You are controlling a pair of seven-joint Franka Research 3 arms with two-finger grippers.
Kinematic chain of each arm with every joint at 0, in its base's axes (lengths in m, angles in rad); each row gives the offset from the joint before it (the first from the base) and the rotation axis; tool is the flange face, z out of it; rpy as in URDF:
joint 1: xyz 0 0 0.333 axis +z
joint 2: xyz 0 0 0 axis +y
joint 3: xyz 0 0 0.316 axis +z
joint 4: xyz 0.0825 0 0 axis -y
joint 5: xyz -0.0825 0 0.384 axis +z
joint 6: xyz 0 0 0 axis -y
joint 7: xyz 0.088 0 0 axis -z
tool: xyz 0 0 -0.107 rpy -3.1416 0 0
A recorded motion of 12 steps. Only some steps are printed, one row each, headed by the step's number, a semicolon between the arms.
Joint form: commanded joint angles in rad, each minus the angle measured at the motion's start. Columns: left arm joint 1, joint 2, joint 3, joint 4, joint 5, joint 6, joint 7; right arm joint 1, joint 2, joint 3, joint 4, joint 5, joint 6, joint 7.
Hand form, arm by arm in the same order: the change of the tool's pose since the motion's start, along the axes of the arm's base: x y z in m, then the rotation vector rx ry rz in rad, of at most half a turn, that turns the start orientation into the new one. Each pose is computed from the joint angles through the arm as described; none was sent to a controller.
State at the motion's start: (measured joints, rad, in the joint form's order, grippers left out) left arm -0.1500 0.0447 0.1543 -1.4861 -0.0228 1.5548 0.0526; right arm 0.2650 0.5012 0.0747 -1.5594 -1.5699 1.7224 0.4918
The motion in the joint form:
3: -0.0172 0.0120 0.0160 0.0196 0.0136 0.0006 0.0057; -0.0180 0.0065 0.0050 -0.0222 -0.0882 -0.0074 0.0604
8: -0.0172 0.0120 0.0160 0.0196 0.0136 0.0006 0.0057; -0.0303 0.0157 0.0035 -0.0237 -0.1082 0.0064 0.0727
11: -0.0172 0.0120 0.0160 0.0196 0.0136 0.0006 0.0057; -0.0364 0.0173 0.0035 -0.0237 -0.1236 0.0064 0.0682
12: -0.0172 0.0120 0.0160 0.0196 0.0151 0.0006 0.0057; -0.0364 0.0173 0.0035 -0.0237 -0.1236 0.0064 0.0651
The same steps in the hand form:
3: 0.0037 -0.0001 0.0026 0.0165 -0.0085 -0.0065; 0.0022 -0.0098 -0.0075 -0.0549 -0.0530 0.0189
8: 0.0037 -0.0001 0.0026 0.0165 -0.0085 -0.0065; 0.0056 -0.0169 -0.0137 -0.0625 -0.0565 0.0270
11: 0.0037 -0.0001 0.0026 0.0165 -0.0085 -0.0065; 0.0071 -0.0208 -0.0136 -0.0775 -0.0551 0.0293
12: 0.0037 0.0000 0.0026 0.0180 -0.0085 -0.0064; 0.0071 -0.0208 -0.0136 -0.0789 -0.0523 0.0294

